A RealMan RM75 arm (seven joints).
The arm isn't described. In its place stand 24 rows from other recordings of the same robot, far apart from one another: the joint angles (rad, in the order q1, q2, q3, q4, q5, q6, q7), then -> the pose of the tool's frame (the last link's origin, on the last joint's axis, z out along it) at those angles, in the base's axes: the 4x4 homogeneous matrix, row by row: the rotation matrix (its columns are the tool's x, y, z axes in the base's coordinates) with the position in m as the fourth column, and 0 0 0 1 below.
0.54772, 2.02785, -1.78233, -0.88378, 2.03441, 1.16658, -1.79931 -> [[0.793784 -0.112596 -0.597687 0.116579], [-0.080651 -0.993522 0.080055 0.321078], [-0.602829 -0.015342 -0.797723 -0.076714], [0 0 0 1]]
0.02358, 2.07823, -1.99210, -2.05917, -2.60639, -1.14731, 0.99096 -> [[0.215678 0.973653 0.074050 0.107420], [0.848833 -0.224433 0.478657 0.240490], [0.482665 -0.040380 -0.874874 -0.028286], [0 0 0 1]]
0.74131, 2.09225, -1.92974, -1.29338, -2.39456, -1.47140, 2.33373 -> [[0.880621 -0.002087 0.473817 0.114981], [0.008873 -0.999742 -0.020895 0.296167], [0.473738 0.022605 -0.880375 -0.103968], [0 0 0 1]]
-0.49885, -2.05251, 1.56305, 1.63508, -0.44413, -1.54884, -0.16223 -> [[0.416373 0.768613 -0.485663 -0.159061], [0.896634 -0.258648 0.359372 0.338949], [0.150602 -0.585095 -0.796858 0.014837], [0 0 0 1]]
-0.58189, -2.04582, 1.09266, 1.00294, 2.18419, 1.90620, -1.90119 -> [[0.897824 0.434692 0.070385 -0.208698], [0.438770 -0.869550 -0.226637 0.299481], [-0.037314 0.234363 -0.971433 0.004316], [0 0 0 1]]
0.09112, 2.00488, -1.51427, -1.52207, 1.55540, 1.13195, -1.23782 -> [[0.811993 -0.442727 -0.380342 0.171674], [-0.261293 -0.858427 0.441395 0.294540], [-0.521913 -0.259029 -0.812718 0.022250], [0 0 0 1]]
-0.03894, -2.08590, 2.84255, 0.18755, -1.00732, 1.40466, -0.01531 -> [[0.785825 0.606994 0.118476 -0.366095], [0.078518 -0.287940 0.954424 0.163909], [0.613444 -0.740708 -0.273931 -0.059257], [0 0 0 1]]
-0.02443, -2.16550, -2.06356, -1.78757, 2.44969, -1.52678, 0.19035 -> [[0.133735 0.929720 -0.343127 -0.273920], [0.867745 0.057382 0.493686 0.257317], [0.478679 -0.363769 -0.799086 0.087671], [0 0 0 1]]
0.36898, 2.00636, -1.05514, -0.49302, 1.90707, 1.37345, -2.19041 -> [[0.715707 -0.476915 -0.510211 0.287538], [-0.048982 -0.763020 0.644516 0.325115], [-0.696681 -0.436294 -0.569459 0.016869], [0 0 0 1]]
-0.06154, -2.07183, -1.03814, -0.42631, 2.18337, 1.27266, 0.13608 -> [[0.753528 0.640216 -0.149395 -0.387265], [-0.084254 0.319417 0.943861 0.233402], [0.651995 -0.698639 0.294630 0.029442], [0 0 0 1]]
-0.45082, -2.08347, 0.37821, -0.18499, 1.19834, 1.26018, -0.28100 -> [[0.619156 0.771363 0.147123 -0.331887], [0.094782 -0.259393 0.961110 0.293464], [0.779527 -0.581132 -0.233716 -0.051257], [0 0 0 1]]
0.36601, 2.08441, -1.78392, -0.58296, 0.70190, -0.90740, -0.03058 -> [[0.603533 -0.796452 -0.037576 0.293715], [0.172414 0.084349 0.981407 0.376975], [-0.778474 -0.598790 0.188226 0.034390], [0 0 0 1]]
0.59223, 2.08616, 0.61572, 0.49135, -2.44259, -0.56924, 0.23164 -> [[0.766947 -0.615939 -0.180031 0.227541], [-0.298149 -0.590455 0.749980 0.347496], [-0.568242 -0.521518 -0.636490 -0.138959], [0 0 0 1]]
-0.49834, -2.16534, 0.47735, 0.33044, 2.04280, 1.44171, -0.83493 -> [[0.793339 0.395023 0.463216 -0.278929], [0.181156 -0.879608 0.439854 0.287053], [0.581201 -0.265039 -0.769389 -0.074814], [0 0 0 1]]
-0.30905, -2.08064, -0.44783, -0.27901, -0.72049, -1.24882, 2.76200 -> [[0.587132 0.714043 0.381337 -0.293946], [0.138896 -0.552960 0.821549 0.255975], [0.797486 -0.429392 -0.423839 -0.089498], [0 0 0 1]]
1.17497, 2.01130, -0.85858, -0.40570, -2.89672, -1.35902, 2.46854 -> [[0.555653 -0.670588 0.491490 0.178376], [-0.780313 -0.624676 0.029875 0.424494], [0.286988 -0.400116 -0.870371 -0.027273], [0 0 0 1]]
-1.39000, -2.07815, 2.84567, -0.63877, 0.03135, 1.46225, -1.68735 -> [[0.872826 0.468618 0.136276 -0.093487], [0.420410 -0.863793 0.277701 0.455724], [0.247850 -0.185092 -0.950953 0.001943], [0 0 0 1]]
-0.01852, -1.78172, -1.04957, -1.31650, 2.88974, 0.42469, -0.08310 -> [[0.838847 0.481503 0.253949 -0.240915], [-0.020144 -0.438728 0.898394 0.310796], [0.543994 -0.758731 -0.358326 0.025281], [0 0 0 1]]
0.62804, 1.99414, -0.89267, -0.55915, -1.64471, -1.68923, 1.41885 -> [[0.703430 -0.318353 -0.635482 0.200946], [-0.260562 -0.947339 0.186160 0.346372], [-0.661282 0.034632 -0.749338 0.018010], [0 0 0 1]]
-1.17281, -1.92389, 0.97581, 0.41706, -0.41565, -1.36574, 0.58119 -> [[0.521302 0.719803 -0.458398 -0.170374], [0.832640 -0.546710 0.088425 0.442742], [-0.186962 -0.427776 -0.884337 0.002974], [0 0 0 1]]
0.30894, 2.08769, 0.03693, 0.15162, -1.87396, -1.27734, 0.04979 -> [[0.819710 -0.529770 -0.217761 0.337310], [-0.039091 -0.431038 0.901486 0.248707], [-0.571443 -0.730445 -0.374036 -0.070015], [0 0 0 1]]
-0.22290, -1.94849, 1.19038, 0.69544, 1.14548, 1.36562, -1.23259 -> [[0.639008 0.588396 0.495439 -0.297238], [0.180771 -0.740932 0.646794 0.304785], [0.747657 -0.323745 -0.579826 0.049578], [0 0 0 1]]
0.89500, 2.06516, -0.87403, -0.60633, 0.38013, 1.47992, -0.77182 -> [[0.504215 -0.789027 0.351003 0.237711], [-0.830990 -0.553906 -0.051421 0.372770], [0.234995 -0.265752 -0.934961 -0.029875], [0 0 0 1]]
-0.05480, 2.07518, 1.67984, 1.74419, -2.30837, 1.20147, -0.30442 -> [[0.413990 -0.886149 0.208212 0.244221], [-0.811473 -0.255626 0.525516 0.269854], [-0.412461 -0.386517 -0.824912 0.035213], [0 0 0 1]]
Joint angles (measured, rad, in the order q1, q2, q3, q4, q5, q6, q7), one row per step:
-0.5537 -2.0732 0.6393 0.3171 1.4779 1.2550 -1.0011
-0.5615 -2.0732 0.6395 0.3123 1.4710 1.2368 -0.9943
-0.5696 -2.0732 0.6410 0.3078 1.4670 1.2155 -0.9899
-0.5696 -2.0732 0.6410 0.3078 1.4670 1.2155 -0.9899
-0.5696 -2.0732 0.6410 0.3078 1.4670 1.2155 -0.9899
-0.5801 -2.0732 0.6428 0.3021 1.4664 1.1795 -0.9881
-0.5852 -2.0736 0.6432 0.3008 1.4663 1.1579 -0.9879
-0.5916 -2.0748 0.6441 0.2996 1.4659 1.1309 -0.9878
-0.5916 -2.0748 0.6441 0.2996 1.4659 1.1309 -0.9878
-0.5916 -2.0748 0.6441 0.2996 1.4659 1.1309 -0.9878
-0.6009 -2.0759 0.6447 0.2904 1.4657 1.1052 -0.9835
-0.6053 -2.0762 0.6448 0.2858 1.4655 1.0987 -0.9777
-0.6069 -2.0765 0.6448 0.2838 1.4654 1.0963 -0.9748
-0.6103 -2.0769 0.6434 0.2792 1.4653 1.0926 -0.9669
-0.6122 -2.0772 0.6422 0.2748 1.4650 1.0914 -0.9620
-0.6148 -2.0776 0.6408 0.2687 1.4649 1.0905 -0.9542
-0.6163 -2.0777 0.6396 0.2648 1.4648 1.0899 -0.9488
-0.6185 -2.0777 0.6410 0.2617 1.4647 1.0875 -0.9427
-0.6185 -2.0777 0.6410 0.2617 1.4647 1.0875 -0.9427
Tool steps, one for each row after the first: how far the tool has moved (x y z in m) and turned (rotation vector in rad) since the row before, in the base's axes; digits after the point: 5 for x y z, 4 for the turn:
0.00036 0.00316 -0.00046 0.0072 0.0069 0.0086
0.00012 0.00318 -0.00096 0.0037 0.0092 0.0108
0.00000 0.00000 0.00000 0.0000 0.0000 0.0000
0.00000 0.00000 0.00000 0.0000 0.0000 0.0000
-0.00104 0.00428 -0.00180 0.0014 0.0162 0.0220
-0.00090 0.00243 -0.00069 0.0020 0.0097 0.0140
-0.00093 0.00295 -0.00107 0.0023 0.0117 0.0171
0.00000 0.00000 0.00000 0.0000 0.0000 0.0000
0.00000 0.00000 0.00000 0.0000 0.0000 0.0000
-0.00027 0.00254 -0.00277 -0.0019 0.0105 0.0152
0.00056 0.00089 -0.00120 -0.0004 0.0052 0.0006
0.00021 0.00025 -0.00059 -0.0002 0.0022 0.0001
0.00049 0.00050 -0.00104 0.0007 0.0048 -0.0012
0.00026 0.00000 -0.00094 -0.0004 0.0013 -0.0004
0.00046 -0.00009 -0.00137 -0.0008 0.0026 -0.0019
0.00018 -0.00006 -0.00076 0.0000 0.0019 -0.0011
0.00039 0.00022 -0.00090 -0.0008 0.0052 -0.0023
0.00000 0.00000 0.00000 0.0000 0.0000 0.0000

